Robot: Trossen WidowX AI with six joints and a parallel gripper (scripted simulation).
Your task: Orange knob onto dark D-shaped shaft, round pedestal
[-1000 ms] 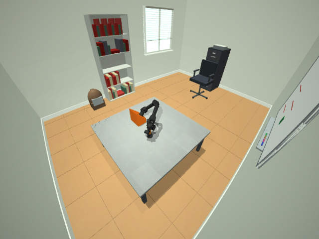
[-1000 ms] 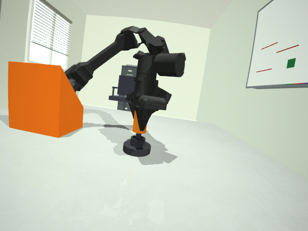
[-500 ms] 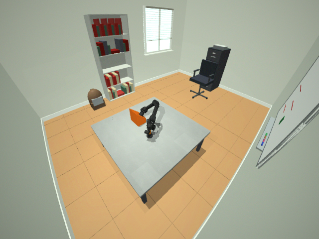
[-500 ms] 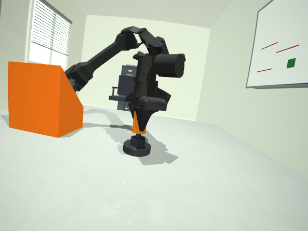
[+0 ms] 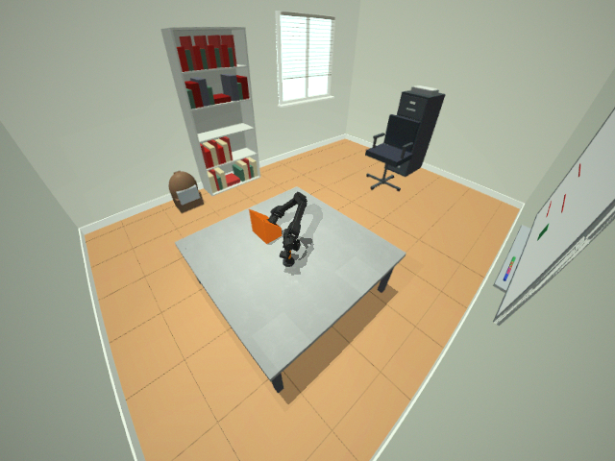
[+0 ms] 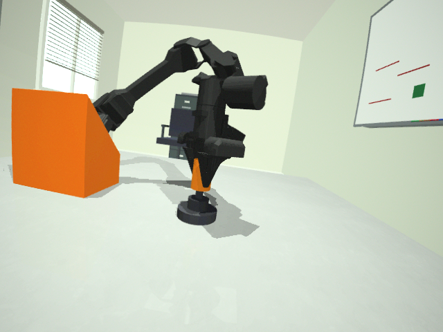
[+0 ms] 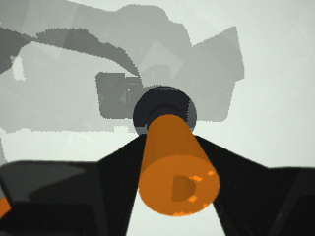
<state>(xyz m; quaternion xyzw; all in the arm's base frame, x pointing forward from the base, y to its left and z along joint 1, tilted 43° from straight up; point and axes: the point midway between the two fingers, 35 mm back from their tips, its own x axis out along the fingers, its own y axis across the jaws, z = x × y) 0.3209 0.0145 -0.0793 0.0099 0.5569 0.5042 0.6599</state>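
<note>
The knob lies 2 cm above my gripper tip. The rest, counted from my gripper tip: dark pedestal (4 cm below).
</note>
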